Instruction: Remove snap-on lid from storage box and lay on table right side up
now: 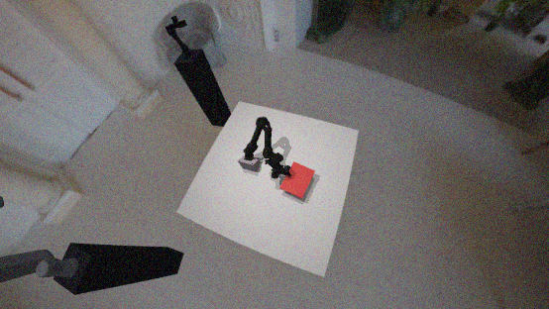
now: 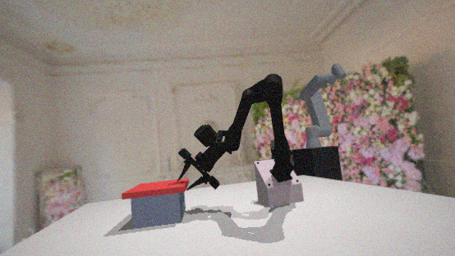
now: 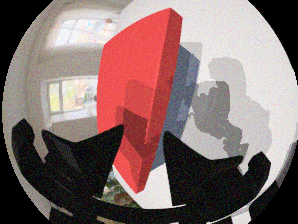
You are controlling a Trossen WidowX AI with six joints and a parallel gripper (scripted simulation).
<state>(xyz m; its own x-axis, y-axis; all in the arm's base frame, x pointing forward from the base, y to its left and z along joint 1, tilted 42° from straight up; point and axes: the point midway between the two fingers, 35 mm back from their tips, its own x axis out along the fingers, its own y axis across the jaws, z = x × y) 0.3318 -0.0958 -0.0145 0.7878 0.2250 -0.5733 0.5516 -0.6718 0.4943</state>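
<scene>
Right now the red lid is 7 cm ahead of my gripper tip, 2 cm to the right of it and 1 cm above it. From my gripper tip the other things lie so: storage box 7 cm ahead, 5 cm below, 2 cm to the right.
</scene>
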